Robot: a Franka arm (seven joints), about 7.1 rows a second.
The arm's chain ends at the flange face. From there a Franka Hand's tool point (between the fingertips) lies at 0.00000 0.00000 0.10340 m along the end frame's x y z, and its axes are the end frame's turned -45 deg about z.
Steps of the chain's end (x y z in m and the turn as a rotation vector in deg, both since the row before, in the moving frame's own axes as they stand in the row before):
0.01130, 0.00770, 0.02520, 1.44, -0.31, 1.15
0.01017, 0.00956, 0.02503, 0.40, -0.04, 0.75
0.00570, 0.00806, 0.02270, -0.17, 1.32, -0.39
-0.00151, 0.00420, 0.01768, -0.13, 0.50, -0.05
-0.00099, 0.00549, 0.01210, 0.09, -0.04, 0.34
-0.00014, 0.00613, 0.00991, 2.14, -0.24, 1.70
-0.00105, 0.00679, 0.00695, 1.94, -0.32, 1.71
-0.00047, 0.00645, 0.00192, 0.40, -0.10, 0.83
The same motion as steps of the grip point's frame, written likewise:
0.00401, 0.01122, 0.02517, 1.24, 0.80, 1.15
0.00089, 0.01339, 0.02503, 0.31, 0.25, 0.75
-0.00019, 0.01163, 0.02267, -1.05, 0.81, -0.39
-0.00357, 0.00271, 0.01768, -0.45, 0.26, -0.05
-0.00452, 0.00302, 0.01210, 0.09, 0.04, 0.34
-0.00196, 0.00124, 0.00984, 1.68, 1.34, 1.70
-0.00343, 0.00121, 0.00689, 1.60, 1.15, 1.71
-0.00451, 0.00359, 0.00192, 0.35, 0.21, 0.83

